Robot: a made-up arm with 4 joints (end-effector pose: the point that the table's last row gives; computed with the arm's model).
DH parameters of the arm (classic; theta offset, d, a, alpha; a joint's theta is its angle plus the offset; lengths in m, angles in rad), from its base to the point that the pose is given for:
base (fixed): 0 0.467 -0.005 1.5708
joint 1: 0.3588 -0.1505 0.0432 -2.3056
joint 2: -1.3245 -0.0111 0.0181 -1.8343
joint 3: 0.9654 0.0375 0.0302 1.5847
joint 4: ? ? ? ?
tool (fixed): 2.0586 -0.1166 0 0
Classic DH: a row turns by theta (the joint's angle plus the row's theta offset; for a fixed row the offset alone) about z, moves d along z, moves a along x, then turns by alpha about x.
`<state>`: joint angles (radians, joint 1 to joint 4).
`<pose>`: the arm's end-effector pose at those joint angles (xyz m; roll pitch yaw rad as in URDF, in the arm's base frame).
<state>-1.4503 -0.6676 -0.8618 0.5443</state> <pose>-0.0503 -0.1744 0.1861 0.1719 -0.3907 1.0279</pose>
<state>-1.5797 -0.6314 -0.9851 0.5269</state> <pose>-0.0684 -0.1917 0.2098 0.3342 -0.2562 1.0824</pose>
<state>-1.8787 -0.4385 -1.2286 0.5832</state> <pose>-0.1207 -0.1876 0.2179 0.9095 -0.1511 1.2147</pose>
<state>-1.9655 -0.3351 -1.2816 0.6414</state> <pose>-0.1571 -0.1696 0.2129 1.1561 -0.1801 1.2096</pose>
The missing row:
joint 4: 0.4869 -0.2678 0.232 1.6075
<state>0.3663 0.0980 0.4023 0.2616</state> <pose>0.3823 0.1887 0.3136 -2.7733 -0.8803 -2.7744</pose>
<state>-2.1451 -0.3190 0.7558 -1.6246</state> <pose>-0.2926 0.2564 0.6345 -1.5661 0.4848 -0.9283</pose>
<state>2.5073 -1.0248 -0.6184 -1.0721</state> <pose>0.1977 -0.1461 0.6185 1.1487 0.7697 2.5636</pose>
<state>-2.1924 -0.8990 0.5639 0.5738</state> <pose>-0.2261 0.0734 0.1035 0.2629 -0.6911 -0.1557</pose>
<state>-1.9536 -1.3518 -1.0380 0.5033</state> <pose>-0.0926 -0.2538 0.4127 -0.0203 0.1924 1.0441</pose>
